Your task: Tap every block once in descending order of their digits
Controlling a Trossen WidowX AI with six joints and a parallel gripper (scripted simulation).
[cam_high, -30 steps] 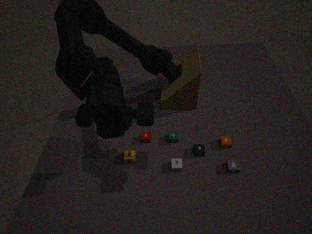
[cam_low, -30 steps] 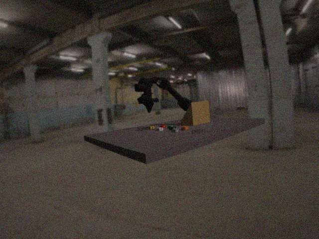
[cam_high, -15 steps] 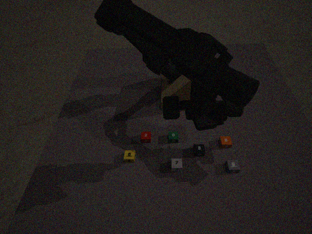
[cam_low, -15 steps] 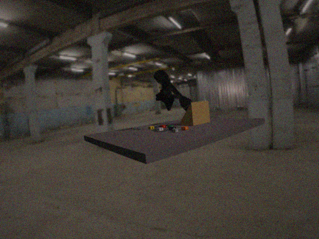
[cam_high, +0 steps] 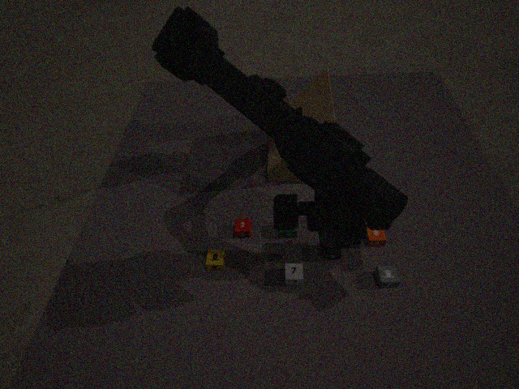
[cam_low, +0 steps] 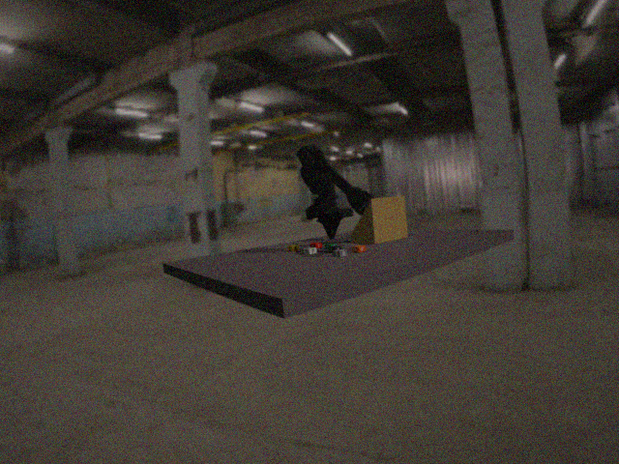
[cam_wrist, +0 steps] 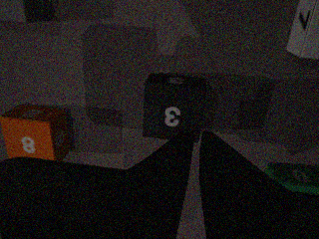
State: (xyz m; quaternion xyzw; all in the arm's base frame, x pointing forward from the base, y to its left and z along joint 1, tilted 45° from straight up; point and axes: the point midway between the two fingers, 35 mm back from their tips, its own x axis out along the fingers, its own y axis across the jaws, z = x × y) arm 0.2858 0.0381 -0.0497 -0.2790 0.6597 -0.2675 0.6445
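The black block is 1 cm to the left of my gripper tip and 3 cm below it. From my gripper tip the other things lie so: white block 5 cm ahead, 6 cm to the right, 3 cm below; orange block 3 cm behind, 10 cm to the left, 3 cm below; green block 5 cm behind, 7 cm to the right, 3 cm below.
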